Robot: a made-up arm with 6 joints. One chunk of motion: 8 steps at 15 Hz.
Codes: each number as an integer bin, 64 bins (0 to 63) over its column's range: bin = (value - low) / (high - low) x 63, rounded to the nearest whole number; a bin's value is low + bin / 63 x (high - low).
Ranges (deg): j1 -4.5..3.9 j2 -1..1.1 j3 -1.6..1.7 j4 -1.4..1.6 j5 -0.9..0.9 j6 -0.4..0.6
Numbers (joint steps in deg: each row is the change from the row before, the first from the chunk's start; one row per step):
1: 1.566 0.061 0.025 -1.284 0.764 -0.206
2: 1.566 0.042 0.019 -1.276 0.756 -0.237
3: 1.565 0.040 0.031 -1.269 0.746 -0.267
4: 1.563 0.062 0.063 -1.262 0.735 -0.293
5: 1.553 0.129 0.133 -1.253 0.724 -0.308
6: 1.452 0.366 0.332 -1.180 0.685 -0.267
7: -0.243 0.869 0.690 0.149 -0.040 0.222
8: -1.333 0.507 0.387 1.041 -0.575 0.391
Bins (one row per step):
1: 45 32 31 2 58 12
2: 45 31 31 3 58 10
3: 45 31 31 3 58 8
4: 45 32 32 3 57 7
5: 45 34 33 3 57 6
6: 45 41 37 5 55 8
7: 32 56 44 33 30 39
8: 24 45 38 51 11 50

